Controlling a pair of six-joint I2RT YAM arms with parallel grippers.
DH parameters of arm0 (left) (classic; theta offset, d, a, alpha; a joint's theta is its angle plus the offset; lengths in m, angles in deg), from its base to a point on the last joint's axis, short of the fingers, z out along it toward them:
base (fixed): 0 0 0 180
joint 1: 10.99 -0.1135 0.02 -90
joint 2: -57.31 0 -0.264 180
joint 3: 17.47 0 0.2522 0
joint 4: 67.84 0 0.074 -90
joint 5: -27.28 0 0 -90
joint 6: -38.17 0.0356 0 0
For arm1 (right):
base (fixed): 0 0 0 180
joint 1: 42.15 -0.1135 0.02 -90
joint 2: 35.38 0 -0.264 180
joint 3: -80.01 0 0.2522 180
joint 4: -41.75 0 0.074 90
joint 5: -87.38 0 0 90
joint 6: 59.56 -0.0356 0 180
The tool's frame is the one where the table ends.
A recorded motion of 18 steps. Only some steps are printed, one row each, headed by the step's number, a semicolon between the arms.
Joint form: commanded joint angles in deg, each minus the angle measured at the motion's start. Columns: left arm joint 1, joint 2, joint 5, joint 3, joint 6, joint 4; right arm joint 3, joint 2, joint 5, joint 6, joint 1, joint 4.
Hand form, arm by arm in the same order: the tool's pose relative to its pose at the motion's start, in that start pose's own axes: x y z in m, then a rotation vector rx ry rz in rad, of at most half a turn. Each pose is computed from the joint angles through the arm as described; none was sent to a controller.
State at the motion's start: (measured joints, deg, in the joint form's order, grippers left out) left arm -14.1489 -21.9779 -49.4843 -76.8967 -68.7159 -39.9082; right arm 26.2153 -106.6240 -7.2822 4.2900 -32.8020 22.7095
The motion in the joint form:
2: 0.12 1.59 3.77 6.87 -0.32 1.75; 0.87 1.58 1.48 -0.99 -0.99 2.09
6: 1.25 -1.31 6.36 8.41 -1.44 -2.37; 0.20 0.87 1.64 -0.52 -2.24 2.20
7: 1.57 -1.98 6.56 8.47 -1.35 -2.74; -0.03 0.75 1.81 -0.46 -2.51 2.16
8: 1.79 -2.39 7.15 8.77 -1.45 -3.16; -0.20 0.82 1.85 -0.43 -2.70 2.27
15: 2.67 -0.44 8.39 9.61 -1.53 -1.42; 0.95 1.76 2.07 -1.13 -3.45 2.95
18: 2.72 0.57 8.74 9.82 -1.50 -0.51; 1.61 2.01 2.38 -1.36 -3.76 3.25
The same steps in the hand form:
2: 0.0393 0.0102 0.0053 0.0292 0.1333 -0.0360; -0.0002 0.0046 -0.0049 -0.0111 -0.0482 0.0040
6: 0.0476 0.0091 0.0194 0.0799 0.1596 -0.0449; -0.0001 0.0107 -0.0028 -0.0246 -0.0419 -0.0167
7: 0.0490 0.0086 0.0222 0.0844 0.1685 -0.0411; -0.0005 0.0122 -0.0026 -0.0259 -0.0425 -0.0204
8: 0.0512 0.0083 0.0242 0.0946 0.1778 -0.0421; -0.0013 0.0136 -0.0031 -0.0304 -0.0469 -0.0231
15: 0.0570 0.0039 0.0183 0.1196 0.2006 -0.0366; 0.0034 0.0149 -0.0051 -0.0405 -0.0505 -0.0186
18: 0.0581 0.0031 0.0148 0.1253 0.2045 -0.0364; 0.0066 0.0146 -0.0051 -0.0388 -0.0491 -0.0174

